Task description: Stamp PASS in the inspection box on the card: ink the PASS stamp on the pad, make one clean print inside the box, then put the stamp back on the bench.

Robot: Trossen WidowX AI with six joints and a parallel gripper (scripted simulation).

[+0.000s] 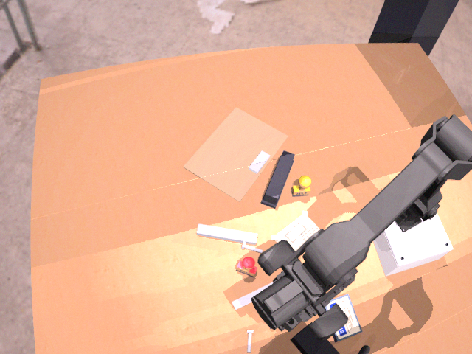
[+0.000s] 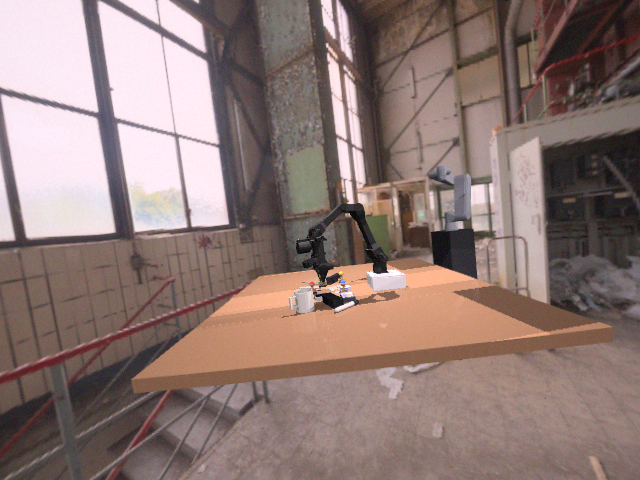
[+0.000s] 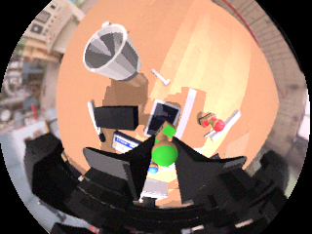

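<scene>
Now: gripper tip 11 cm past the white card, 13 cm to the left of it and 8 cm above it. Round my gripper tip: ink pad (7 cm below); then blue stamp (11 cm behind, 1 cm to the right, 6 cm below); then green-knobbed stamp (right at my gripper tip).
</scene>
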